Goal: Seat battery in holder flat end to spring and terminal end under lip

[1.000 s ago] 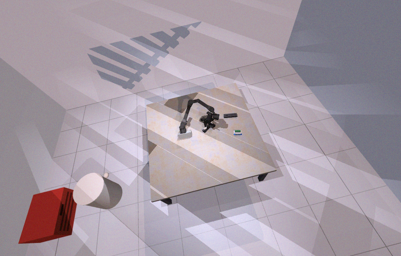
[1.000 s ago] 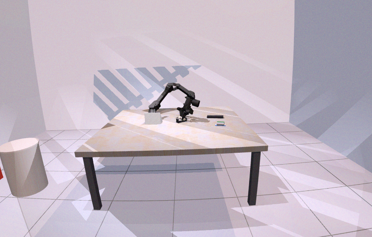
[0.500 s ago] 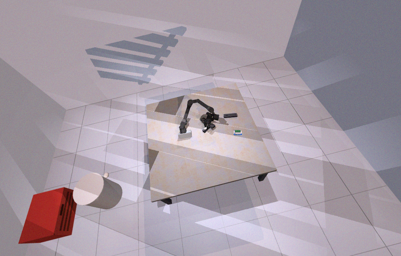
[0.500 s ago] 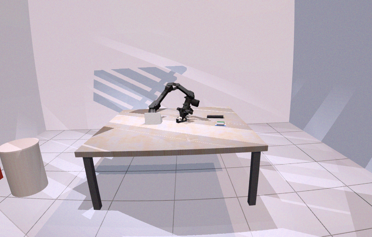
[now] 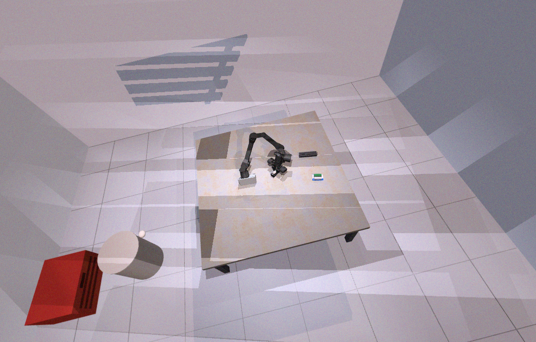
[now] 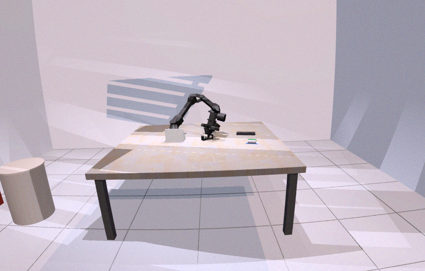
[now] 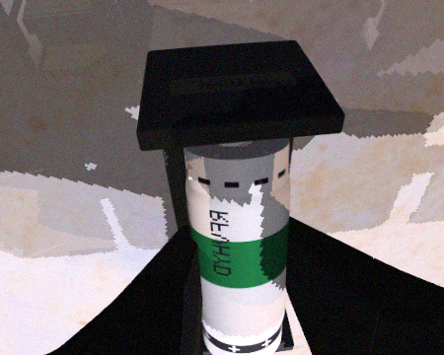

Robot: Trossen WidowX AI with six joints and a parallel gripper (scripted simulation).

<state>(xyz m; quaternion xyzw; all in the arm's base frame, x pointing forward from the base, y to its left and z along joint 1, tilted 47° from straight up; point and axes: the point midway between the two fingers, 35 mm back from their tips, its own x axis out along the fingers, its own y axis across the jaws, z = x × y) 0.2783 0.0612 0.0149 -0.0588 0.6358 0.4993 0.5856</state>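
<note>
The battery is 10 mm above my gripper tip.
</note>
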